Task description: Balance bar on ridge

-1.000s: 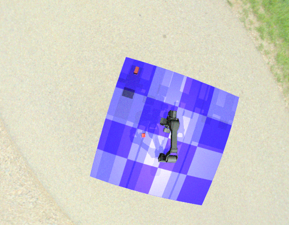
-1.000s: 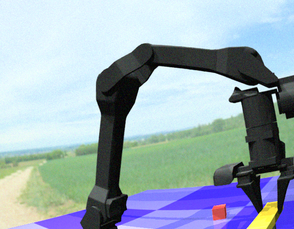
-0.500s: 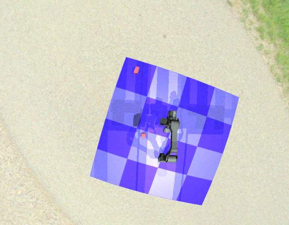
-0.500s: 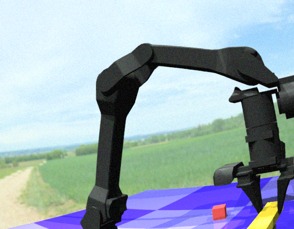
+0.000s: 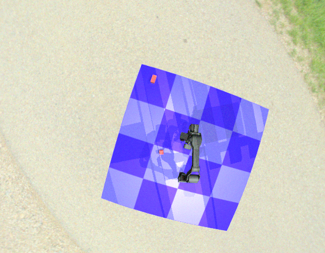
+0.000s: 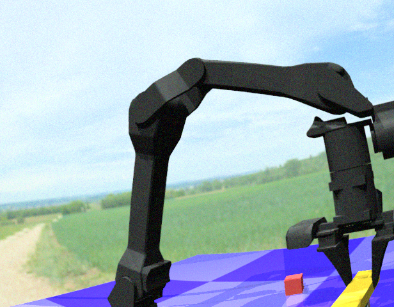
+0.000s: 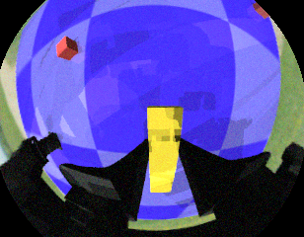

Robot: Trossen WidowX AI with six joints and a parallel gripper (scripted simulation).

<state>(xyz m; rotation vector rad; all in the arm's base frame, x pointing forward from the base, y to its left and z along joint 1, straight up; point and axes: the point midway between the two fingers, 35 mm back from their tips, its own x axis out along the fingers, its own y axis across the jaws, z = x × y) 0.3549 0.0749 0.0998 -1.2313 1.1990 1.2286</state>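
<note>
The yellow bar lies 30 mm to the right of my gripper tip. Round my gripper tip: small red cube: 200 mm behind, 170 mm to the left, 50 mm below.
</note>
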